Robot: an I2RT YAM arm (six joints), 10 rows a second.
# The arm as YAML. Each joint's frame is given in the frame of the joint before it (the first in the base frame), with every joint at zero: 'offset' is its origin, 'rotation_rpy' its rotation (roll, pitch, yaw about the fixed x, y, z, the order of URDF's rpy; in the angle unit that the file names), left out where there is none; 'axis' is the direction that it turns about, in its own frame. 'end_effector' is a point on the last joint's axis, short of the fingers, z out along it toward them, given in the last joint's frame.
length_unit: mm
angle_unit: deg
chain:
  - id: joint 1
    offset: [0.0, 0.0, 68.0]
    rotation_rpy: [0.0, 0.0, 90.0]
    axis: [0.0, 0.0, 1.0]
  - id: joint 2
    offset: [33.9, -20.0, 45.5]
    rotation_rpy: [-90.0, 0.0, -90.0]
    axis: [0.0, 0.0, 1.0]
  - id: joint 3
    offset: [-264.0, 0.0, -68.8]
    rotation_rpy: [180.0, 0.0, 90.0]
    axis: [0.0, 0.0, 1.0]
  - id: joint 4
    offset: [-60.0, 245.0, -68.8]
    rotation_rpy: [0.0, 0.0, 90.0]
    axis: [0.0, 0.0, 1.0]
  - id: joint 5
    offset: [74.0, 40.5, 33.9]
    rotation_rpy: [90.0, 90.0, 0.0]
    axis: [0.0, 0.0, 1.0]
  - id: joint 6
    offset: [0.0, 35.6, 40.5]
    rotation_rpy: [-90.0, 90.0, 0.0]
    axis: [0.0, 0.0, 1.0]
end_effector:
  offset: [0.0, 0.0, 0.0]
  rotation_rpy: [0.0, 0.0, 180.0]
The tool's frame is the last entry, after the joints.
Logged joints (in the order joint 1, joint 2, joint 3, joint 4, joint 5, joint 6), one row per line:
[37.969, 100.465, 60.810, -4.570, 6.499, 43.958]
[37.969, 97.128, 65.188, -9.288, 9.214, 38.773]
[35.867, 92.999, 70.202, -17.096, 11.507, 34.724]
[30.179, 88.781, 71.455, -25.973, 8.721, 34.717]
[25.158, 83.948, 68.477, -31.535, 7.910, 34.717]
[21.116, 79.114, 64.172, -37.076, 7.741, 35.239]
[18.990, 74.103, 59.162, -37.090, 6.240, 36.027]
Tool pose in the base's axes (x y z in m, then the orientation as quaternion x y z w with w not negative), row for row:
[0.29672, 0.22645, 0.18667, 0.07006, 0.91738, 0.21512, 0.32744]
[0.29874, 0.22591, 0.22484, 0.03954, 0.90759, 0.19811, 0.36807]
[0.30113, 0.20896, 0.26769, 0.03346, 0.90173, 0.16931, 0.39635]
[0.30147, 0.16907, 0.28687, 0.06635, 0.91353, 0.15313, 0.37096]
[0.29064, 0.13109, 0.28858, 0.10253, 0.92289, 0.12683, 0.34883]
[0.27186, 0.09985, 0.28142, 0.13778, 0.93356, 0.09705, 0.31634]
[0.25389, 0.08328, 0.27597, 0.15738, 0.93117, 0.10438, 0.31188]
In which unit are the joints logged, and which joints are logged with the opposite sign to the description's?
The joints are logged in degrees. Opposite sign: none.
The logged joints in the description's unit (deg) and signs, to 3 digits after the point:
[37.969, 100.465, 60.810, -4.570, 6.499, 43.958]
[37.969, 97.128, 65.188, -9.288, 9.214, 38.773]
[35.867, 92.999, 70.202, -17.096, 11.507, 34.724]
[30.179, 88.781, 71.455, -25.973, 8.721, 34.717]
[25.158, 83.948, 68.477, -31.535, 7.910, 34.717]
[21.116, 79.114, 64.172, -37.076, 7.741, 35.239]
[18.990, 74.103, 59.162, -37.090, 6.240, 36.027]

